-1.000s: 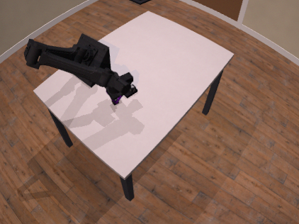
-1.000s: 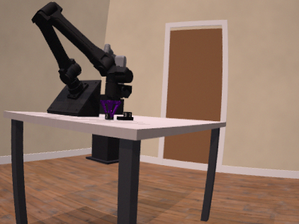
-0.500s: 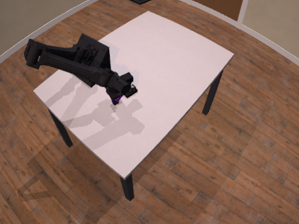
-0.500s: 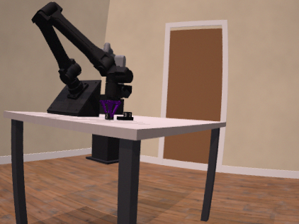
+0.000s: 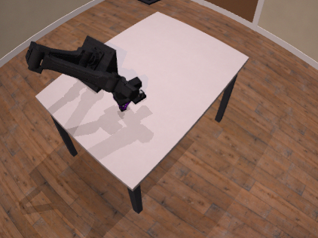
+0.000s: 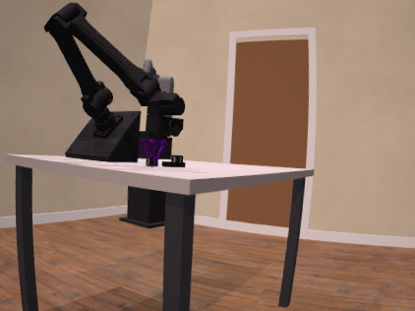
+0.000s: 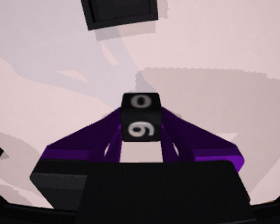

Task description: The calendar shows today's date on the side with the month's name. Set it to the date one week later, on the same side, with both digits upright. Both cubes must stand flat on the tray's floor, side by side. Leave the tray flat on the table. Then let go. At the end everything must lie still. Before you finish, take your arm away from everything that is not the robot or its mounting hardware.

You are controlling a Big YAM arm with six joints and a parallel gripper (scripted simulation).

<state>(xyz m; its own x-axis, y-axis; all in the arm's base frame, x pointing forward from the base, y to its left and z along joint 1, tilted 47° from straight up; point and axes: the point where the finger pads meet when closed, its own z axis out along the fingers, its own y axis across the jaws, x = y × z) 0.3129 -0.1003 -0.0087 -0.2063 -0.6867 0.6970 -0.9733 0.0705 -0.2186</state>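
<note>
Right now my hand is 1 cm above the black date cube. Round my hand: black tray 1 cm ahead, 10 cm to the left, 1 cm below.
</note>
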